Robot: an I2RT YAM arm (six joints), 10 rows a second.
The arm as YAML. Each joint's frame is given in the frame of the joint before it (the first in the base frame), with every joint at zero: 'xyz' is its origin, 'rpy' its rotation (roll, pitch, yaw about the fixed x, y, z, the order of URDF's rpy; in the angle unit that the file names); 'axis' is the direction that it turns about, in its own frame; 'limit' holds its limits. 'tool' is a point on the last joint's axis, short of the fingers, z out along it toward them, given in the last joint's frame.
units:
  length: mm
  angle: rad
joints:
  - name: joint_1
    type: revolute
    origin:
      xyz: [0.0, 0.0, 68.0]
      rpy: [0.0, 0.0, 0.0]
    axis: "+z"
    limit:
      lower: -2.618
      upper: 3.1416
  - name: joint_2
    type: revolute
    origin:
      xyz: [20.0, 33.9, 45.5]
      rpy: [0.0, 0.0, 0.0]
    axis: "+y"
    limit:
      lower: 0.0
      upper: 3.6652
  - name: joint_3
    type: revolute
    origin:
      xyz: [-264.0, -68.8, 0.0]
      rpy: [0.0, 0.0, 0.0]
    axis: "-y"
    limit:
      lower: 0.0
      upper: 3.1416
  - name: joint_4
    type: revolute
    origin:
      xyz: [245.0, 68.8, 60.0]
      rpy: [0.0, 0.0, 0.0]
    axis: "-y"
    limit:
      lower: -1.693
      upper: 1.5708
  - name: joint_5
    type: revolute
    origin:
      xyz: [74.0, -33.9, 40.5]
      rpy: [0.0, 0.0, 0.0]
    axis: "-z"
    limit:
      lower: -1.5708
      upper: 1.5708
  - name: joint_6
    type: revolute
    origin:
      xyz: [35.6, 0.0, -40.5]
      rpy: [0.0, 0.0, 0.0]
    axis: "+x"
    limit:
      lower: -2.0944
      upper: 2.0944
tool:
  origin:
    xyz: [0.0, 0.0, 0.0]
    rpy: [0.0, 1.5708, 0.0]
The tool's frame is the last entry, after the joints.
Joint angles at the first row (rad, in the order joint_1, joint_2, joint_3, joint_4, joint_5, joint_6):
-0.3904, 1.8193, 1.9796, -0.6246, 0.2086, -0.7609
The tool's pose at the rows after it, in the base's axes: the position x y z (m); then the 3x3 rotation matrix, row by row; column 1 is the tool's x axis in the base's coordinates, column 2 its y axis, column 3 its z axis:
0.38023 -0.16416 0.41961; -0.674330 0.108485 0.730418; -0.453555 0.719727 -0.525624; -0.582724 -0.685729 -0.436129
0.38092 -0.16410 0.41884; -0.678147 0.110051 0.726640; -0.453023 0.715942 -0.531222; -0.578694 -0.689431 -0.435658
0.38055 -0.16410 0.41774; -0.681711 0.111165 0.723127; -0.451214 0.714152 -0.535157; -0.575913 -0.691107 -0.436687
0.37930 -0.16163 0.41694; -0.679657 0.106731 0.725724; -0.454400 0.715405 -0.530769; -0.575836 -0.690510 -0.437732
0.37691 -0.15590 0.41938; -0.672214 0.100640 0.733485; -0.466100 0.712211 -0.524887; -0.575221 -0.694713 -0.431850
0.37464 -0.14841 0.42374; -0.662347 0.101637 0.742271; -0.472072 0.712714 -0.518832; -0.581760 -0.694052 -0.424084
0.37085 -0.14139 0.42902; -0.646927 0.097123 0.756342; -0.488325 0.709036 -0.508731; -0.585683 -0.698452 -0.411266
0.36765 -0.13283 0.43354; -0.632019 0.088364 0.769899; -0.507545 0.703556 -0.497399; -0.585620 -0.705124 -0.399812
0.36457 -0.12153 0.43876; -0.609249 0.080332 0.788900; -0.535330 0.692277 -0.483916; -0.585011 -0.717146 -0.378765
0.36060 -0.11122 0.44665; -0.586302 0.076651 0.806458; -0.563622 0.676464 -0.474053; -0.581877 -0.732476 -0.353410
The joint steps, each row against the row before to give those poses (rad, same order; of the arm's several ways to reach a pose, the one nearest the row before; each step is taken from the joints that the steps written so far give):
0.0008, -0.0015, -0.0002, 0.0007, 0.0017, -0.0019
0.0014, 0.0015, -0.0013, 0.0025, 0.0081, -0.0021
0.0001, -0.0027, -0.0075, 0.0031, 0.0052, -0.0006
0.0043, -0.0103, -0.0160, 0.0047, -0.0014, 0.0000
0.0109, -0.0171, -0.0139, 0.0033, 0.0013, -0.0047
0.0157, -0.0162, -0.0048, -0.0031, 0.0051, 0.0062
0.0130, -0.0216, -0.0097, 0.0031, -0.0030, -0.0053
0.0179, -0.0212, -0.0113, 0.0028, 0.0007, -0.0078
0.0257, -0.0258, -0.0174, 0.0148, 0.0044, -0.0132
0.0236, -0.0226, -0.0035, 0.0083, 0.0070, -0.0175

